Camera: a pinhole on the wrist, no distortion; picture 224 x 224 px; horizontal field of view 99.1 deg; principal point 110.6 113.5 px. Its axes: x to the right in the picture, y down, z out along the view. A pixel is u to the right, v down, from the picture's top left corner.
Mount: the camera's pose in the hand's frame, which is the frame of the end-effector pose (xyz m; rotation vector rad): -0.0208 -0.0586 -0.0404 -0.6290 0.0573 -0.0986
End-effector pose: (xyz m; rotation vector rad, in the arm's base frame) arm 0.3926 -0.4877 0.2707 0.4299 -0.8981 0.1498
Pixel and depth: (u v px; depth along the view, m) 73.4 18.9 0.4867
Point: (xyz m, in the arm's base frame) -0.1558 -0.8760 0.4176
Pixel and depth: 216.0 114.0 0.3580
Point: 0.4360 -0.5106 0.7479
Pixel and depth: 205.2 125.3 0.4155
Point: 0.4175 -0.4542 0.7979
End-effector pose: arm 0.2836 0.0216 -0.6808 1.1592 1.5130 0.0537
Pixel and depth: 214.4 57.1 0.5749
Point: 0.8152 0.0736 -1.3722
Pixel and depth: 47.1 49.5 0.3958
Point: 0.5738 -0.4046 -0.6377
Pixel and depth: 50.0 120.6 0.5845
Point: 0.7694 -0.2475 -0.3556
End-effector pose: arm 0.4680 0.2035 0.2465 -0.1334 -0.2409 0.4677
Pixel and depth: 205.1 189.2 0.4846
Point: 0.6861 0.8790 0.3721
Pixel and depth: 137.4 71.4 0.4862
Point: 0.4487 0.3357 0.7250
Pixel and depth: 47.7 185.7 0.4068
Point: 0.0439 0.5087 0.2265
